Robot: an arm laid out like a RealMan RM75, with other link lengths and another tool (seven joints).
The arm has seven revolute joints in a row. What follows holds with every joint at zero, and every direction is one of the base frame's.
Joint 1 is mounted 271.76 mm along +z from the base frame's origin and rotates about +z.
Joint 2 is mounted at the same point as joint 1 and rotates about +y.
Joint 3 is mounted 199.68 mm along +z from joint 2 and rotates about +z.
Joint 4 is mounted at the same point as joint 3 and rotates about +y.
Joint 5 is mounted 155.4 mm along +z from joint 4 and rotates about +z.
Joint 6 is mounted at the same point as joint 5 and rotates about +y.
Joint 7 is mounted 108 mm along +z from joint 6 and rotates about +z.
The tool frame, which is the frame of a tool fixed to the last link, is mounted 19 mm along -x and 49 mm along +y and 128 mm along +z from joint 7; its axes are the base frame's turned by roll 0, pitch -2.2 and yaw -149.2 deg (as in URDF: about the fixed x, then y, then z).
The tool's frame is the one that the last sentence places.
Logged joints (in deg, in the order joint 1, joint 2, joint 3, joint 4, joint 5, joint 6, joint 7), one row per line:
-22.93, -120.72, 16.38, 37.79, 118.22, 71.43, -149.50
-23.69, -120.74, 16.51, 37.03, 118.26, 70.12, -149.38
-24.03, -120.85, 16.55, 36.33, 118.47, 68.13, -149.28
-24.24, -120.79, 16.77, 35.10, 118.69, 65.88, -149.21
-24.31, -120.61, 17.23, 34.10, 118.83, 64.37, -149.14
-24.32, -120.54, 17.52, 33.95, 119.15, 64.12, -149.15
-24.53, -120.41, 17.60, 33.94, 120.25, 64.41, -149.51
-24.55, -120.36, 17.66, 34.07, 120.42, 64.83, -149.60
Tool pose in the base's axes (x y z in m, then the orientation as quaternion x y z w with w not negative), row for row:
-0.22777, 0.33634, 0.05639, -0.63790, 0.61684, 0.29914, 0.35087
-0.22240, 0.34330, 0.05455, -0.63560, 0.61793, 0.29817, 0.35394
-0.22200, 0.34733, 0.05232, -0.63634, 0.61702, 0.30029, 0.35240
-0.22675, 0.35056, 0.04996, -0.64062, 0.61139, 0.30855, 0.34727
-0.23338, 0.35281, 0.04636, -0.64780, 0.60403, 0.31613, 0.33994
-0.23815, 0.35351, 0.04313, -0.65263, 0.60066, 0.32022, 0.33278
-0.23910, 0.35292, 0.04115, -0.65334, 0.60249, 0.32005, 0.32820
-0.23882, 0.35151, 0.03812, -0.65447, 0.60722, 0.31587, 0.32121
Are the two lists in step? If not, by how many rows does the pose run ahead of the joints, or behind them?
The pose runs 1 row behind the joints: the pose in row i belongs to the joints in row i - 1.
